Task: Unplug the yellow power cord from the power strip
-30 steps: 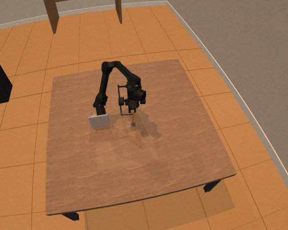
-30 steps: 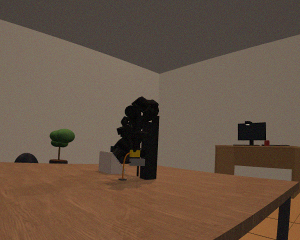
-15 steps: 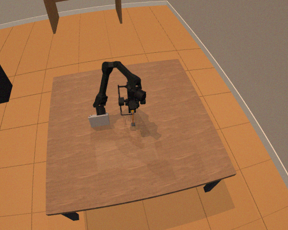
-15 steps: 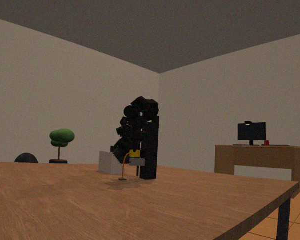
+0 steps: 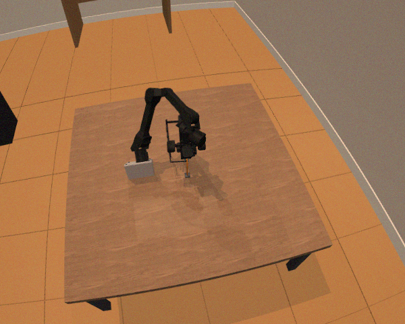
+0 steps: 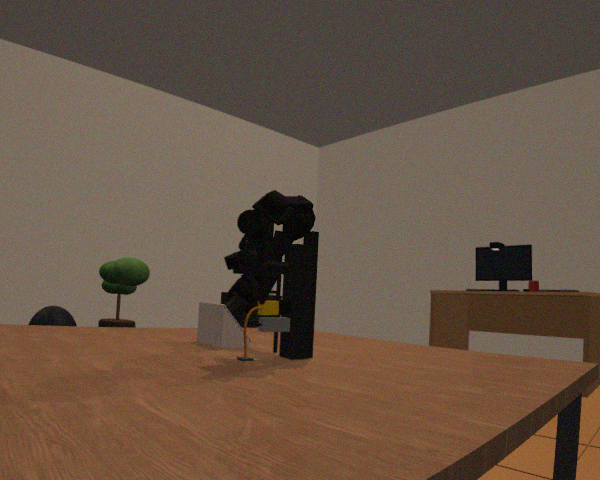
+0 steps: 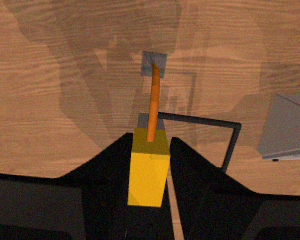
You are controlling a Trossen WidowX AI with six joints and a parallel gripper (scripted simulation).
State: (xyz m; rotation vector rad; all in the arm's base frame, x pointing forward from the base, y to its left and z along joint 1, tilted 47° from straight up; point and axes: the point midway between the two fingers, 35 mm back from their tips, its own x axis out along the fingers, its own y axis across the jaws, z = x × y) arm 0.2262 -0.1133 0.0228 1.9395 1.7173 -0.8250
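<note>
Now: the yellow plug 50 mm to the left of my gripper tip.
</note>
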